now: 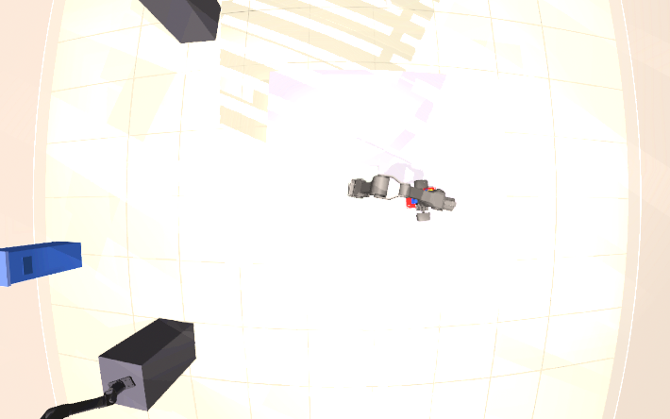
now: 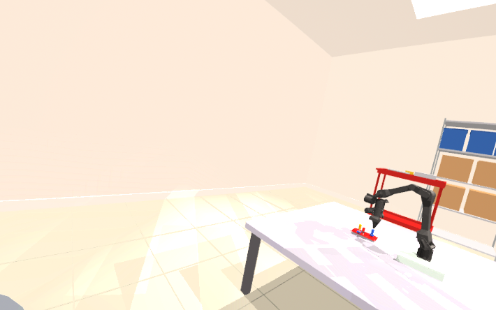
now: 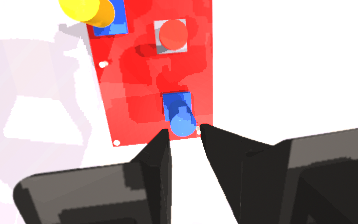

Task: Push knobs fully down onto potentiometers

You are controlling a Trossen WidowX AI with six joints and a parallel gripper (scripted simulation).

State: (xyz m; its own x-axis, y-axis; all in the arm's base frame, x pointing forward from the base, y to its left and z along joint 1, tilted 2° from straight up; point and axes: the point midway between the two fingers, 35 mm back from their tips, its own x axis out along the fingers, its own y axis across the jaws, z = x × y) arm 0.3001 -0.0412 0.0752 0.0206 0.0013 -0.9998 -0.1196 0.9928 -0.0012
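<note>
The blue knob lies 2 cm below my gripper tip. From my gripper tip the other things lie so: orange knob 7 cm ahead, 5 cm to the left, 1 cm below.
</note>
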